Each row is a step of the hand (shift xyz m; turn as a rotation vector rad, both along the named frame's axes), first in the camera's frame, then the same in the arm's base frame.
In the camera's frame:
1: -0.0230 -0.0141 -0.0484 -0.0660 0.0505 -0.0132
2: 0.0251 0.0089 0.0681 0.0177 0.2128 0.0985
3: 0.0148 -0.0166 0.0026 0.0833 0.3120 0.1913
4: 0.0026 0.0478 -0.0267 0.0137 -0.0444 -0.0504
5: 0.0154 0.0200 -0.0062 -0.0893 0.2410 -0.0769
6: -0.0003 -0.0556 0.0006 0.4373 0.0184 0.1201
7: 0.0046 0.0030 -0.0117 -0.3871 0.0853 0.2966
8: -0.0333 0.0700 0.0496 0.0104 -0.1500 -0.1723
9: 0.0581 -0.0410 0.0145 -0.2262 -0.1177 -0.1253
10: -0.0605 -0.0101 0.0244 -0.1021 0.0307 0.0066
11: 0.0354 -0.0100 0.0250 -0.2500 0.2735 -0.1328
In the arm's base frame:
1: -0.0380 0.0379 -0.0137 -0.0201 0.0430 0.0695
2: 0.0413 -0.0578 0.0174 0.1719 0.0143 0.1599
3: 0.0011 -0.0119 -0.0190 0.3060 -0.0262 0.2158
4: 0.0252 0.0459 0.0162 -0.0306 0.0211 -0.0576
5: 0.0223 0.0133 -0.0007 0.0666 0.1924 0.1747
6: -0.0351 -0.0271 -0.0336 0.3633 -0.1441 -0.2307
7: 0.0023 0.0111 -0.0062 -0.1556 -0.1745 0.4364
8: 0.0321 -0.0059 0.0860 -0.1304 0.0769 -0.1714
9: 0.0206 -0.0387 -0.0578 -0.2720 0.0777 0.0265
10: -0.0446 -0.0194 0.0446 -0.0540 0.0203 0.0899
11: 0.0260 -0.0305 -0.0193 -0.0452 0.2744 0.2786

